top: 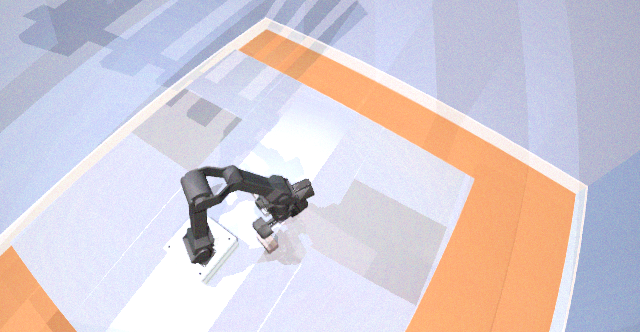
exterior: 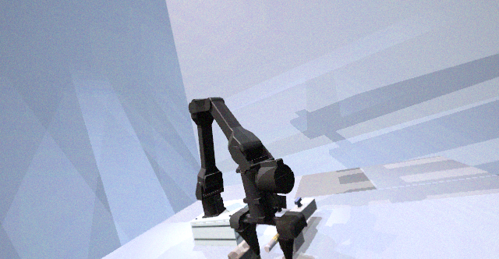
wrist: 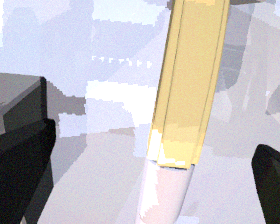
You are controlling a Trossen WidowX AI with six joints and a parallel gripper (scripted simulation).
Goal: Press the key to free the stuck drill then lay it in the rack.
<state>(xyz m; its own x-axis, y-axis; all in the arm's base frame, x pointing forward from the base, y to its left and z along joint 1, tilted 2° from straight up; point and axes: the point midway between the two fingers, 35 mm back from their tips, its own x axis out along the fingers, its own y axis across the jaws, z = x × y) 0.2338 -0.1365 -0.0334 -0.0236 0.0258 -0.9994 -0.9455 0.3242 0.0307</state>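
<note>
The pale drill cylinder lies 20 mm ahead of my gripper tip, 50 mm to the left of it and 30 mm above it. Round my gripper tip: rack 80 mm behind, 10 mm to the left; then blue key 60 mm ahead, 160 mm to the left, 30 mm above; then block 50 mm ahead, 140 mm to the left, 20 mm above.
</note>
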